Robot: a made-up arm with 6 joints.
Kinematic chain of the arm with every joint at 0, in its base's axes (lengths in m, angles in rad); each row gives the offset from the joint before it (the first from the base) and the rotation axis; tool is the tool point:
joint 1: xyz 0 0 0.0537 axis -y
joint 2: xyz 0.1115 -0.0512 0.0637 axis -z
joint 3: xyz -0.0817 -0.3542 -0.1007 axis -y
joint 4: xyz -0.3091 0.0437 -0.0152 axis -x
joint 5: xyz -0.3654 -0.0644 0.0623 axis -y
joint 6: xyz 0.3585 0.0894 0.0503 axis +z
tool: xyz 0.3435 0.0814 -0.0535
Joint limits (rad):
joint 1: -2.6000..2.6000
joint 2: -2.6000..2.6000
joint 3: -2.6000..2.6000
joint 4: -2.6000..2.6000
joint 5: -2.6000..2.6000
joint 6: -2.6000..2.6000
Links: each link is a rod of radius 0.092 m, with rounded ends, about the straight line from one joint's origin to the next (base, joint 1, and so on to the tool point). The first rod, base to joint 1, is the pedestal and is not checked.
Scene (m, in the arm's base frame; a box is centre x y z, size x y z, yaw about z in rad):
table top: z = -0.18
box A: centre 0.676 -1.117 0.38 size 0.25 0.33 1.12 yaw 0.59
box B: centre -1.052 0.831 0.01 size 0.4 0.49 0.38 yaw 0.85
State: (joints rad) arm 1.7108 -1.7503 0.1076 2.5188 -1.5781 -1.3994
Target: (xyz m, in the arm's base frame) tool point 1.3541 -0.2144 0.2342
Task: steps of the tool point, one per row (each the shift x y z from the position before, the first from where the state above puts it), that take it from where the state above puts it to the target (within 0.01 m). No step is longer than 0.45 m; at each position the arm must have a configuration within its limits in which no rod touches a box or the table.
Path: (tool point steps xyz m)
1: 0.1765 -0.0647 0.0852
2: 0.1689 0.0233 0.1127
3: 0.1331 0.1085 0.1227
4: 0.0764 0.1797 0.1091
5: 0.0103 0.2274 0.0712
6: -0.0531 0.2457 0.0135
7: 0.1515 -0.2337 0.1127
8: 0.2444 -0.2442 -0.0183
9: 0.3099 -0.1724 -0.1711
10: 0.3139 -0.0191 -0.3013
11: 0.0973 0.0247 -0.2090
12: 0.1185 0.1858 -0.1672
13: 0.0822 0.3196 -0.0908

